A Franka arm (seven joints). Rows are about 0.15 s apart.
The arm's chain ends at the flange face. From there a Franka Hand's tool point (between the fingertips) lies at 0.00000 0.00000 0.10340 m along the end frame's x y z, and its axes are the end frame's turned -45 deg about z.
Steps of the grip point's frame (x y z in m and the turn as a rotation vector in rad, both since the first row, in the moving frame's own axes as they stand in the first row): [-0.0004 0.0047 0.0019 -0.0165 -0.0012 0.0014]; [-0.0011 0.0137 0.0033 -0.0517 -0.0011 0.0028]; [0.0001 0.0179 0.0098 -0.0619 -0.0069 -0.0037]
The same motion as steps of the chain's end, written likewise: [0.0019 0.0023 0.0019 -0.0125 0.0108 0.0014]; [0.0052 0.0066 0.0034 -0.0373 0.0358 0.0028]; [0.0087 0.0076 0.0100 -0.0486 0.0389 -0.0037]
